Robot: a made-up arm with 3 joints. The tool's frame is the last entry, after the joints.
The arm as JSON. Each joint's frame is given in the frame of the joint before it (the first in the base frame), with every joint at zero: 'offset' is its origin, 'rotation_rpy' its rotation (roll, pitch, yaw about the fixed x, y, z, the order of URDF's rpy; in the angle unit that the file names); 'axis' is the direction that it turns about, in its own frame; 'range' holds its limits. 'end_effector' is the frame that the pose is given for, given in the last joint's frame.
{
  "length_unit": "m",
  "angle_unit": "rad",
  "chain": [
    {
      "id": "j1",
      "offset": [
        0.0,
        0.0,
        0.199
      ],
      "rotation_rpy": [
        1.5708,
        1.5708,
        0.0
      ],
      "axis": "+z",
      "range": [
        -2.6,
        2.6
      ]
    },
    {
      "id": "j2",
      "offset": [
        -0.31,
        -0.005,
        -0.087
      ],
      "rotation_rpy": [
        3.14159,
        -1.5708,
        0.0
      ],
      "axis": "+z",
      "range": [
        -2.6,
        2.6
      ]
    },
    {
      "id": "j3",
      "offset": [
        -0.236,
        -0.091,
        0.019
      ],
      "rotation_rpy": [
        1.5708,
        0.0,
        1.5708
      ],
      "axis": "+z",
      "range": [
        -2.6,
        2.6
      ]
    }
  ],
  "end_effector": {
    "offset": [
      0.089,
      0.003,
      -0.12
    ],
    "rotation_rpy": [
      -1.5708,
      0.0,
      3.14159
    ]
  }
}
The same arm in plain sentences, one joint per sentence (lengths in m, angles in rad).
The arm has three revolute joints in a row. What follows holds with every joint at zero, and every direction is one of the base frame's.
The first joint sits 0.199 m along +z from the base frame's origin and turns about -y, from -2.6 to 2.6 rad.
The second joint sits 0.005 m along -x and 0.087 m along +y and 0.31 m along +z from the first joint and turns about -z, from -2.6 to 2.6 rad.
The third joint sits 0.091 m along +x and 0.236 m along +y and 0.019 m along -z from the second joint and turns about -y, from -2.6 to 2.6 rad.
The tool frame, which is the frame that the pose is given for, sits 0.089 m along -x and 0.12 m along +y and 0.003 m along -z from the third joint; its axes are the base frame's turned by roll 0, pitch 0 and yaw 0 rad (as in URDF: about the fixed x, then y, then z).

